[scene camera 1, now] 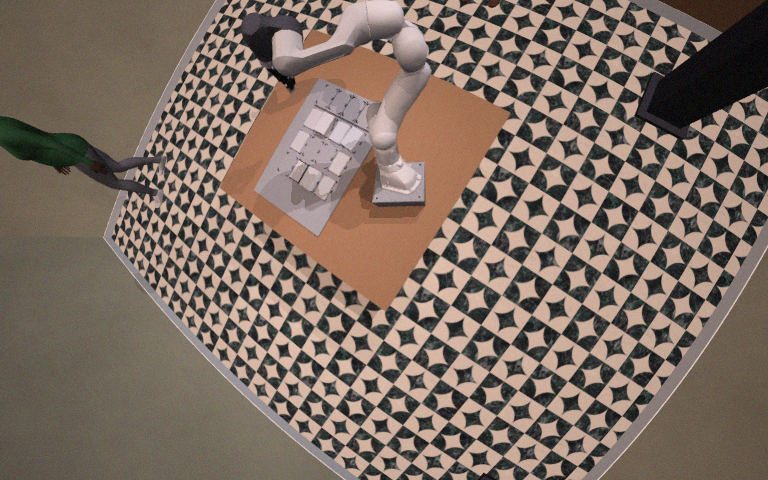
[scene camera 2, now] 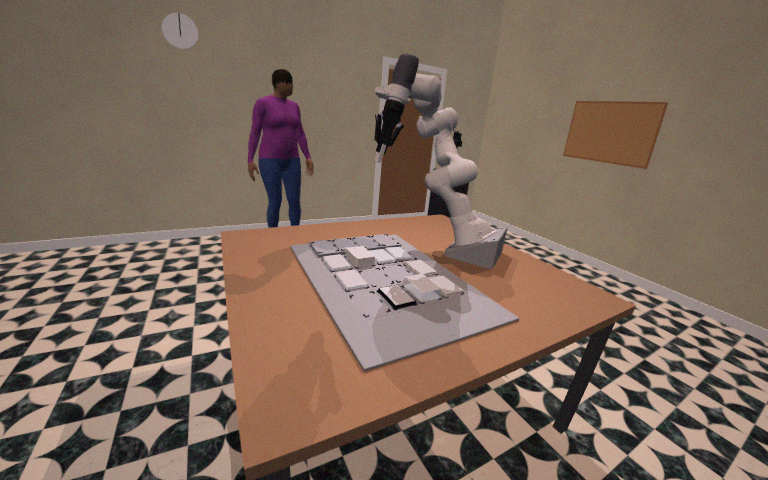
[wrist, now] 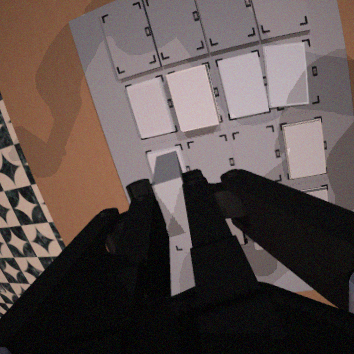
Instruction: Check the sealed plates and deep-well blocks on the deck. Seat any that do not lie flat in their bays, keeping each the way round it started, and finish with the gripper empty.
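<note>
My gripper [scene camera 1: 289, 86] [scene camera 2: 382, 147] [wrist: 171, 171] is shut, high above the far-left part of the grey deck [scene camera 1: 311, 217] [scene camera 2: 390, 345] [wrist: 117, 131]. A pale narrow piece shows between its black fingertips. In the second row are a plate [scene camera 2: 336, 262] [wrist: 151, 107], a taller block [scene camera 2: 359, 256] [wrist: 193, 98] and two more plates; the right-hand plate [wrist: 286, 74] sits left of its bay's right corner marks. The third row holds a left plate [scene camera 2: 351, 280], partly hidden in the wrist view, and a right one [scene camera 2: 420, 267] [wrist: 304, 149]. The front row has a black-edged plate [scene camera 2: 396, 296] and a taller block [scene camera 2: 421, 287]. Slight tilts cannot be judged.
The deck lies on a brown table [scene camera 1: 453, 118] [scene camera 2: 538, 305]. The arm's grey base [scene camera 1: 398, 198] [scene camera 2: 481, 251] stands beside the deck. Raised bays [scene camera 2: 345, 244] [wrist: 177, 35] line its far end. One person [scene camera 2: 281, 130] stands beyond the table; a green-topped person [scene camera 1: 50, 146] stands at left.
</note>
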